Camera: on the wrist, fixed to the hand. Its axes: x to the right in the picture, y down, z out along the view.
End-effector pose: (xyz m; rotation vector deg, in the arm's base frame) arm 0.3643 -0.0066 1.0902 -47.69 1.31 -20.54
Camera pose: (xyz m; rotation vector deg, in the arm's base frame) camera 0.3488 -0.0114 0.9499 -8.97 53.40 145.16
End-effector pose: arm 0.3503 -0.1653 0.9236 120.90 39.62 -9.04
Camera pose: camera 0.3614 -0.1412 1.0623 51.62 -142.41 62.66
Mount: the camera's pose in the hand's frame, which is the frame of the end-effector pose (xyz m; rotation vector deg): -0.0298 0.0943 -0.1008 -5.52 -13.41 172.15
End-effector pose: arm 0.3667 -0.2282 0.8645 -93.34 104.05 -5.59
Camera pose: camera 0.2329 -0.2194 0.9087 109.07 109.18 69.63
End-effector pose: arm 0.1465 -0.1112 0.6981 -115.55 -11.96 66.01
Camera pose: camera 0.1873 -0.2451 0.6795 15.44 -104.49 -67.64
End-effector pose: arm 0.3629 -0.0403 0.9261 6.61 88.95 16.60
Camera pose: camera 0.2525 0.0317 0.9768 -121.00 11.68 -128.14
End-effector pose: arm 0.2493 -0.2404 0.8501 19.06 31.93 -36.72
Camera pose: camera 0.2514 -0.1092 0.7980 32.78 -29.47 126.59
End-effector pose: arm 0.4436 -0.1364 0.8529 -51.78 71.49 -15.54
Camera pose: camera 0.3163 -0.1018 0.8026 80.42 62.47 119.88
